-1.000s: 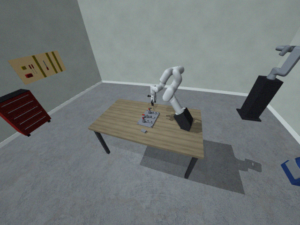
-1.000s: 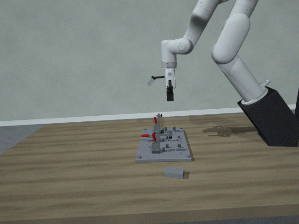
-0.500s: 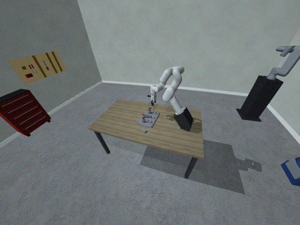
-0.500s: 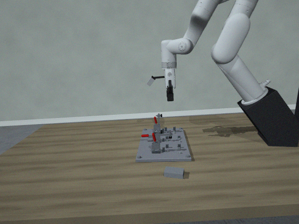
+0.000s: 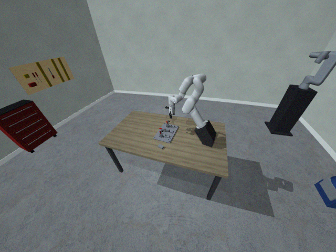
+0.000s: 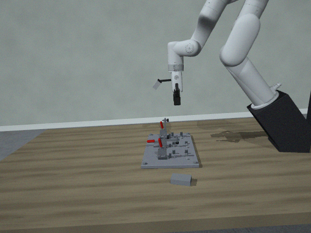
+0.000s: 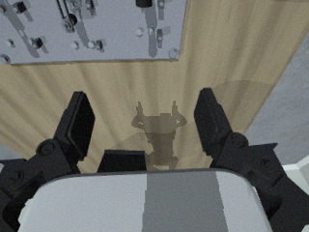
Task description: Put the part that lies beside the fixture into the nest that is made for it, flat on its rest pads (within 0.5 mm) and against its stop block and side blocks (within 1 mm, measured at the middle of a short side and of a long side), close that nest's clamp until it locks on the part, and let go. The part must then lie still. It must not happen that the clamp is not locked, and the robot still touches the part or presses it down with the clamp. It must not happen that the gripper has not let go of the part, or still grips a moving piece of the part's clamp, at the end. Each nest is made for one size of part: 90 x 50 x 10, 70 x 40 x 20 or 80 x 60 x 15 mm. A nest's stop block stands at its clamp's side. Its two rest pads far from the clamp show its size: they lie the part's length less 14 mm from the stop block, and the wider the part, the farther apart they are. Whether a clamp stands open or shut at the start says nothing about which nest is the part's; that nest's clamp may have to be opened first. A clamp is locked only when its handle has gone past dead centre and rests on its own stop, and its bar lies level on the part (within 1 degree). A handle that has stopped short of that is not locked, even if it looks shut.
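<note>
The flat grey block is 37 cm to the left of my hand, 21 cm below it and 5 cm ahead of it. The rest, counted from my hand: grey fixture plate 21 cm below, 10 cm to the left, 6 cm ahead.
</note>
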